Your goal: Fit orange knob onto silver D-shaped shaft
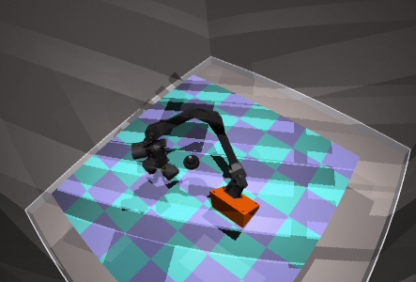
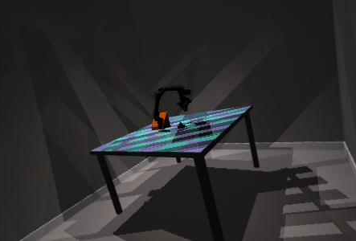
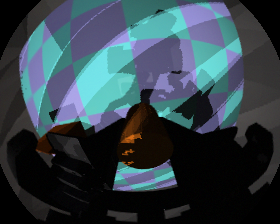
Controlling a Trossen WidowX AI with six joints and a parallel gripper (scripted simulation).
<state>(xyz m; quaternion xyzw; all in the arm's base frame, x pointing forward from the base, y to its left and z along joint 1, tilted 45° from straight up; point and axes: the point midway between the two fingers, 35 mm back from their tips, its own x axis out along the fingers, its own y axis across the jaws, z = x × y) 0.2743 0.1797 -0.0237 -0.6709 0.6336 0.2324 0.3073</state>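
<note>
The dark round pedestal lies 170 mm to the right of my gripper tip, 110 mm below it and 30 mm ahead of it. Also, from my gripper tip: orange knob 30 mm above.
</note>
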